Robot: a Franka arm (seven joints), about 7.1 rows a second.
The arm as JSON. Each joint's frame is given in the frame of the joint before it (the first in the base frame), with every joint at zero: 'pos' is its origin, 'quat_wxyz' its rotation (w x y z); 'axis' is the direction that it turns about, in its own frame. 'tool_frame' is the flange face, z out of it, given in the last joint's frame.
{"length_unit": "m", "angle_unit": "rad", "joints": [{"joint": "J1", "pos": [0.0, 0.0, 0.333], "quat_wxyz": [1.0, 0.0, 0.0, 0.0], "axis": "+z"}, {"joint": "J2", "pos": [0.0, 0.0, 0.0], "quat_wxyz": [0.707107, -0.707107, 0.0, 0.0], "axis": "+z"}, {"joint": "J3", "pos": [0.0, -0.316, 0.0], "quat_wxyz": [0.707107, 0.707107, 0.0, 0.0], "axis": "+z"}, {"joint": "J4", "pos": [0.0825, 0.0, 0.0], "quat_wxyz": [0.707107, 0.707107, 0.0, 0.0], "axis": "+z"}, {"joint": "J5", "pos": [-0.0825, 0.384, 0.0], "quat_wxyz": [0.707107, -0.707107, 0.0, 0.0], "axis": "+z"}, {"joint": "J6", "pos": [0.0, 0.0, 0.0], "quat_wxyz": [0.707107, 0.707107, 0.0, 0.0], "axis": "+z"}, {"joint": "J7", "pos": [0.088, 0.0, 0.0], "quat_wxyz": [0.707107, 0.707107, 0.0, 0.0], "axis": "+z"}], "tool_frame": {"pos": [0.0, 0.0, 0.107], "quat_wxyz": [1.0, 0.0, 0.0, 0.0]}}
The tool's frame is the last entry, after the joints.
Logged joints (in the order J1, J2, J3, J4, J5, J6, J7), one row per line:
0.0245 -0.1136 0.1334 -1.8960 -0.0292 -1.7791 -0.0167
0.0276 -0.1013 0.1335 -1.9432 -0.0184 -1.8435 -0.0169
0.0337 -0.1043 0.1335 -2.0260 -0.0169 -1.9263 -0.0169
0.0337 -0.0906 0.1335 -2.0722 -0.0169 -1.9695 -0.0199
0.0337 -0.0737 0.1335 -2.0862 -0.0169 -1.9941 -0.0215
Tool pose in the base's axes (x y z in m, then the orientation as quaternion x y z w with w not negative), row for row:
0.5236 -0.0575 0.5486 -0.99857 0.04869 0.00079 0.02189
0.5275 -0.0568 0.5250 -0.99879 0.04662 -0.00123 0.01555
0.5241 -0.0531 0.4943 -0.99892 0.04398 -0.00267 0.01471
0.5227 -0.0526 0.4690 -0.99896 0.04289 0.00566 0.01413
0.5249 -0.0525 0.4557 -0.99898 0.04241 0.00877 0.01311
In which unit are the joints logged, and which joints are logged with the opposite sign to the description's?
The joints are logged in radians. Opposite sign: J3, J5, J6.
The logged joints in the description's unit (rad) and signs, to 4 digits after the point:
0.0245 -0.1136 -0.1334 -1.8960 0.0292 1.7791 -0.0167
0.0276 -0.1013 -0.1335 -1.9432 0.0184 1.8435 -0.0169
0.0337 -0.1043 -0.1335 -2.0260 0.0169 1.9263 -0.0169
0.0337 -0.0906 -0.1335 -2.0722 0.0169 1.9695 -0.0199
0.0337 -0.0737 -0.1335 -2.0862 0.0169 1.9941 -0.0215

